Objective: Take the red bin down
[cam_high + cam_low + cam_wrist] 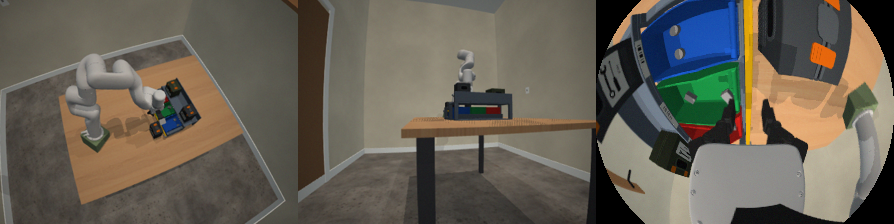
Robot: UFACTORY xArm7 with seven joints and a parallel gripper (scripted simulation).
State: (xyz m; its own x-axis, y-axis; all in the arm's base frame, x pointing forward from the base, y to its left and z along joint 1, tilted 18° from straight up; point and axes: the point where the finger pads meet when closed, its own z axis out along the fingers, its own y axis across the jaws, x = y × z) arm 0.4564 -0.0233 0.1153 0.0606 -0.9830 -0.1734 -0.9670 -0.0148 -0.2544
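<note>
The yellow line is 4 cm below my hand. Also, from my hand: red bin (12 cm to the left, 10 cm ahead, 5 cm below); green bin (10 cm ahead, 5 cm below, 1 cm to the left); blue bin (11 cm to the right, 11 cm ahead, 5 cm below).
</note>
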